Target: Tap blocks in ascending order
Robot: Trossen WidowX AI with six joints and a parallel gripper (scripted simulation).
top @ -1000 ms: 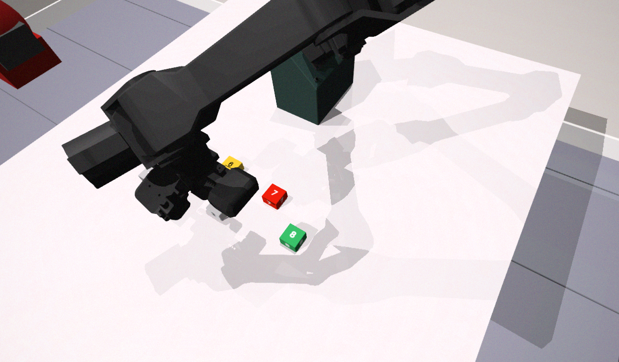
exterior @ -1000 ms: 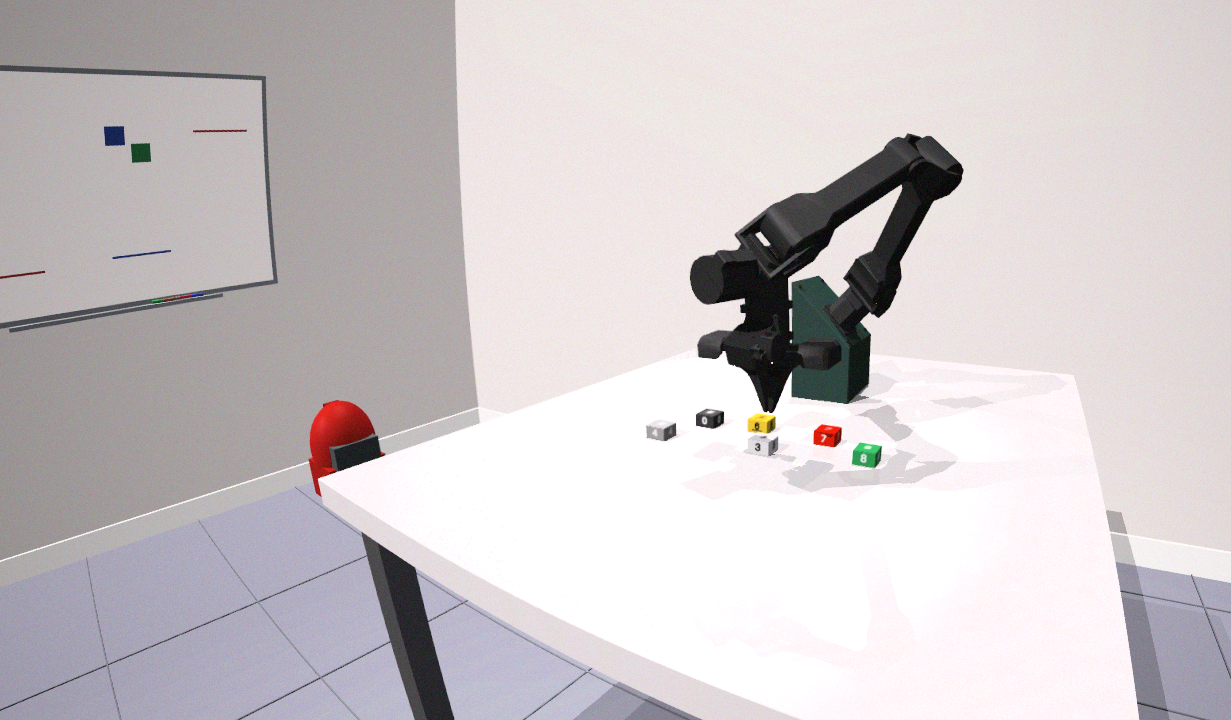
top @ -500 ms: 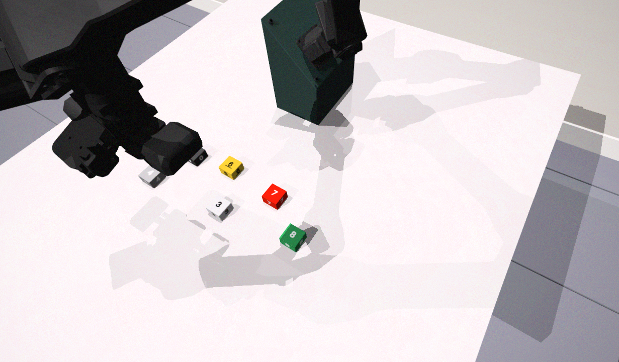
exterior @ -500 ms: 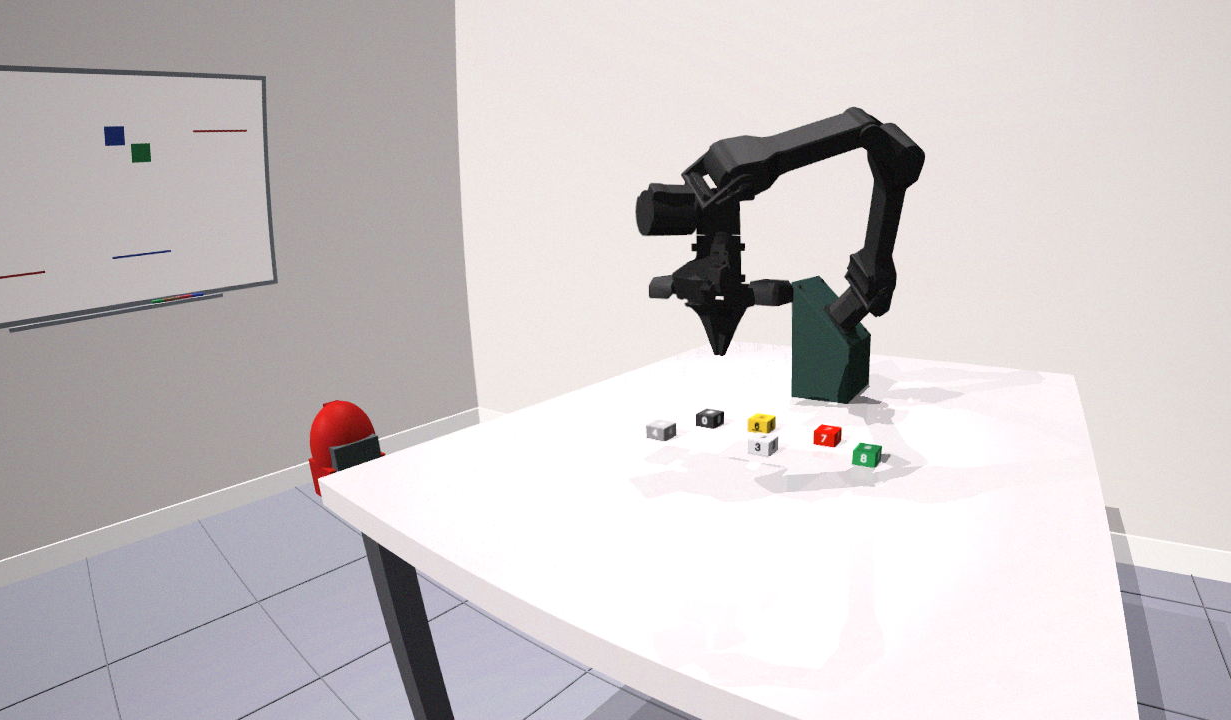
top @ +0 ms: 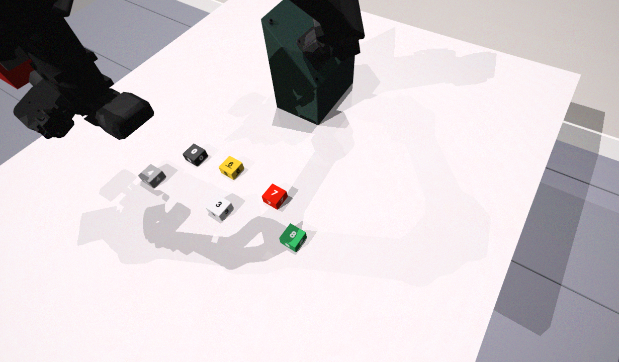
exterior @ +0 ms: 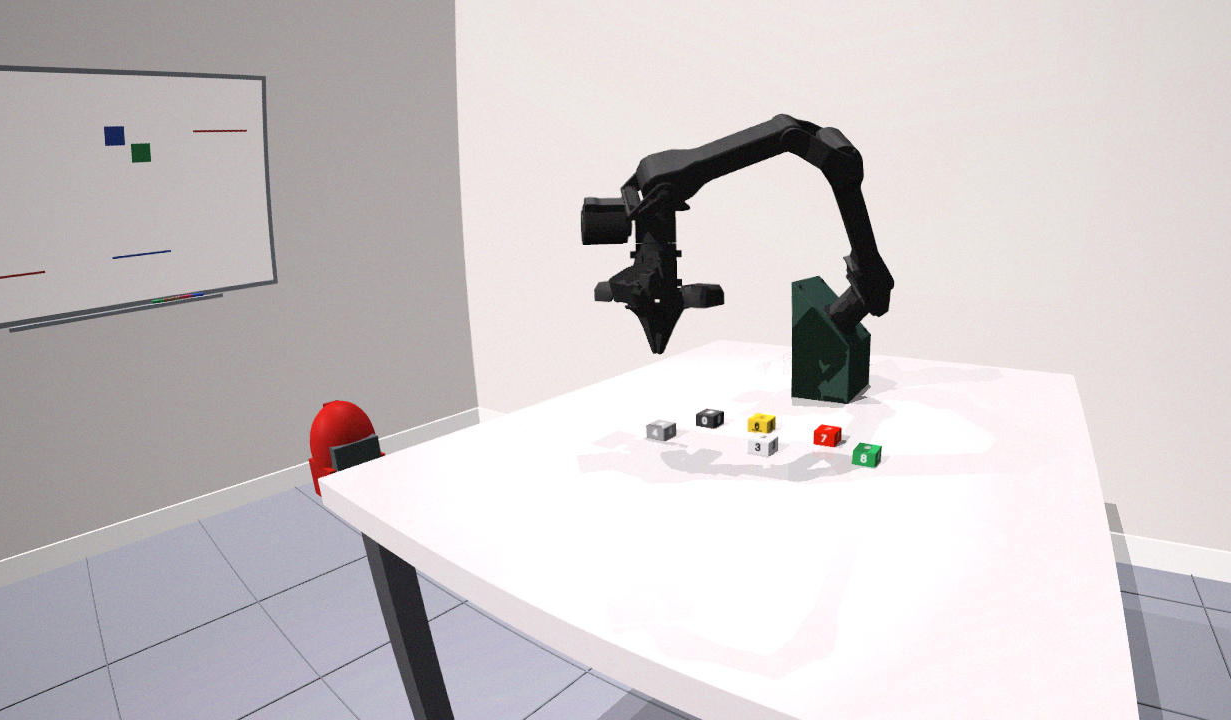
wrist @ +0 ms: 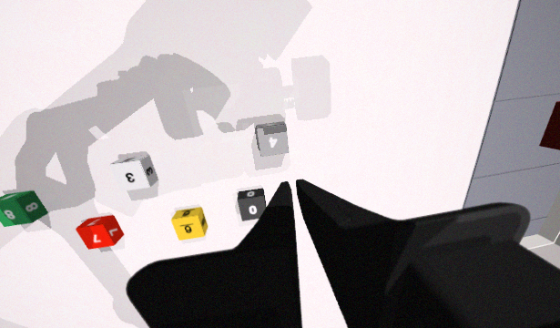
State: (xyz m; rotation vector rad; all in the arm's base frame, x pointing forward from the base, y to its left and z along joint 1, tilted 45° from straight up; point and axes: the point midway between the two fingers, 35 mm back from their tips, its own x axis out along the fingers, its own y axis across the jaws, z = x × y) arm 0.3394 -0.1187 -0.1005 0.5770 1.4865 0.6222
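Right now the grey 4 block is 110 mm below my gripper tip. The rest, counted from my gripper tip: yellow 6 block (90 mm behind, 120 mm to the left, 110 mm below); then white 3 block (20 mm behind, 160 mm to the left, 110 mm below); then black 0 block (80 mm behind, 40 mm to the left, 110 mm below).
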